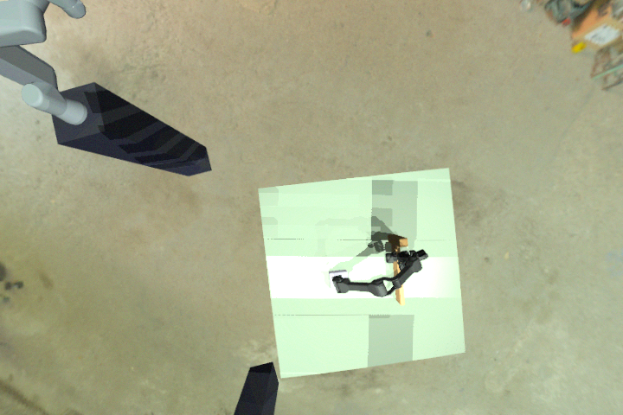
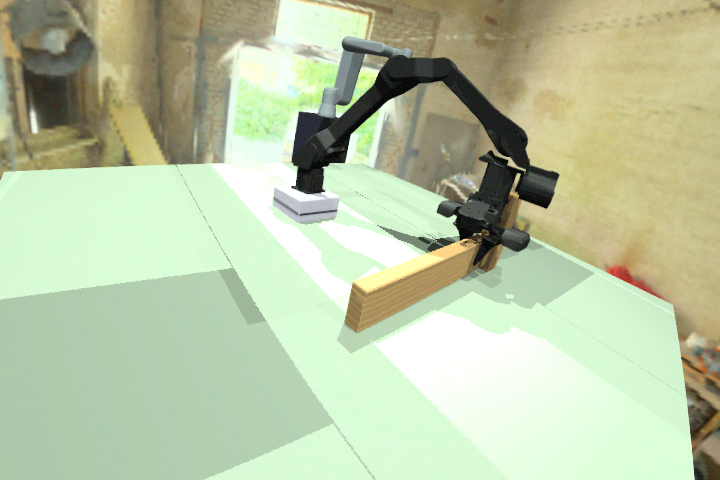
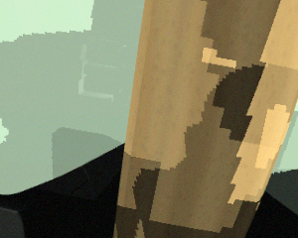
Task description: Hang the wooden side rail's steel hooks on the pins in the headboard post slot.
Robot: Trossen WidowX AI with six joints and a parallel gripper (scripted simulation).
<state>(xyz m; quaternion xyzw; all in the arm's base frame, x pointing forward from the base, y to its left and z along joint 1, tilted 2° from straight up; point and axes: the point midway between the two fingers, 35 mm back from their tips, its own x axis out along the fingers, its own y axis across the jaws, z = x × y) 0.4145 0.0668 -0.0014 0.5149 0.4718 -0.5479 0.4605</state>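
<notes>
Now: gripper tip 10 cm to the right of the headboard post, 5 cm below it and 1 cm short of it.
</notes>
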